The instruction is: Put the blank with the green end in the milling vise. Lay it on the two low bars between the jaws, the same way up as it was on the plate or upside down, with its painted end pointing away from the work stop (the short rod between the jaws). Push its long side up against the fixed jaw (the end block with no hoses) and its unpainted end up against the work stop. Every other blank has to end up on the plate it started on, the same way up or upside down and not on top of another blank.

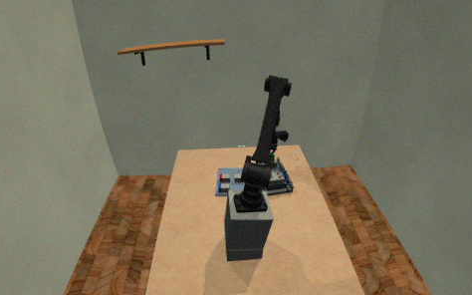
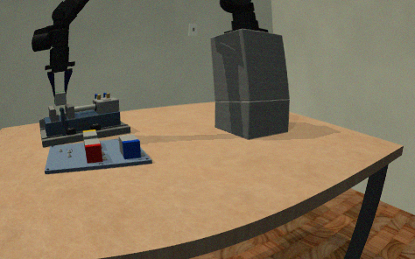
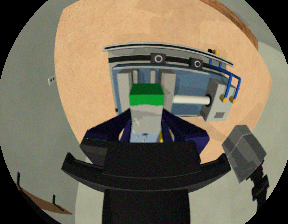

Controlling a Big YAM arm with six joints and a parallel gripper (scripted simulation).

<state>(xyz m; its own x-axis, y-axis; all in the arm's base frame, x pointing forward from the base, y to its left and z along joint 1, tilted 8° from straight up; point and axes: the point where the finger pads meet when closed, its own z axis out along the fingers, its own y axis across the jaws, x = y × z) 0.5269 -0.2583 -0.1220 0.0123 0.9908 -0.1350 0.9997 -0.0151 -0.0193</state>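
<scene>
My gripper is now 20 mm above the green-ended blank. Also, from my hand: yellow-ended blank 60 mm behind, 190 mm to the left, 110 mm below; milling vise 70 mm behind, 10 mm to the left, 100 mm below; fixed jaw 30 mm ahead, 10 mm to the left, 60 mm below.
</scene>
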